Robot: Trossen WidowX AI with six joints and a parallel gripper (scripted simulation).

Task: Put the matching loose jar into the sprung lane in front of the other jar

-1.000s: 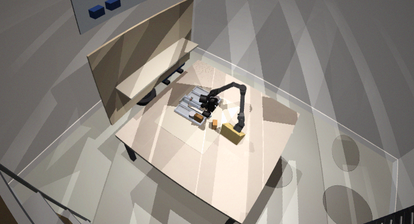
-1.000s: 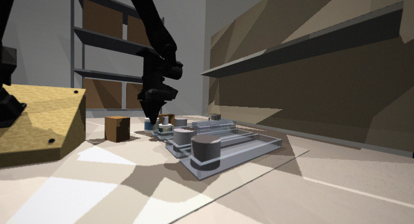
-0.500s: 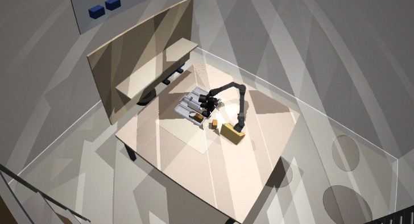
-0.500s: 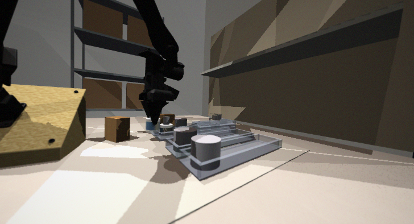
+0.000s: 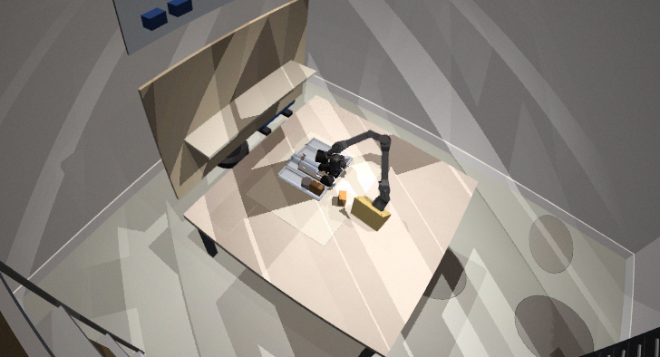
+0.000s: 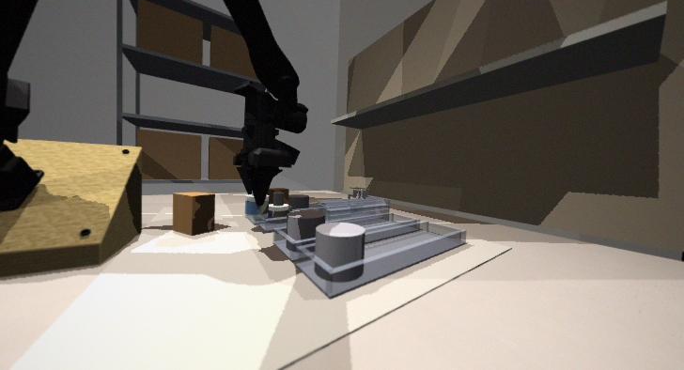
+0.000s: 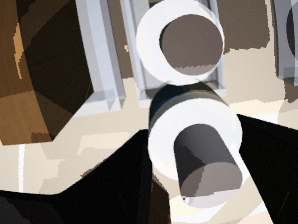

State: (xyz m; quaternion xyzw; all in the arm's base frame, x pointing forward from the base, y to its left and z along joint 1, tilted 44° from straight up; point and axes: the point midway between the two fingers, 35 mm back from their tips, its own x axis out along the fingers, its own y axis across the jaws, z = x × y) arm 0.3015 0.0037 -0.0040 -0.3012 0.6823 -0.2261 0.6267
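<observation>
Right now my gripper tip is 8 cm to the right of the brown box, 4 cm short of it and 1 cm above it. From my gripper tip the other things lie so: shelf board: 54 cm ahead, 31 cm above, 6 cm to the left.
</observation>
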